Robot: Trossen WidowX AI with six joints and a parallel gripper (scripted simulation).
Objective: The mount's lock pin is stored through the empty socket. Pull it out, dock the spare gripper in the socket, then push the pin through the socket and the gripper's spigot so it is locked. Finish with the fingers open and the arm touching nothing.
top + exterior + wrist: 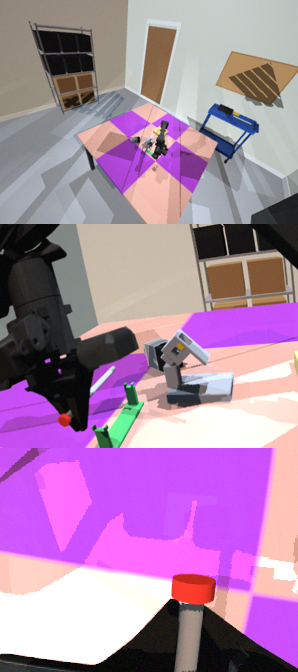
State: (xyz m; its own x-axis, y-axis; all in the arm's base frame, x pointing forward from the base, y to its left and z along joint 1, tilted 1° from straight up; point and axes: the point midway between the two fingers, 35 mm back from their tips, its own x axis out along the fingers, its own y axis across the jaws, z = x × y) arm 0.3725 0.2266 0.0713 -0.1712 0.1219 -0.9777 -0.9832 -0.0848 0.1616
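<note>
Right now the green cradle is 10 mm ahead of my gripper tip, 100 mm to the right of it and 40 mm below it. Also, from my gripper tip: spare gripper (30 mm ahead, 350 mm to the right, 40 mm below); then mount (70 mm behind, 220 mm to the right, 10 mm below).
</note>
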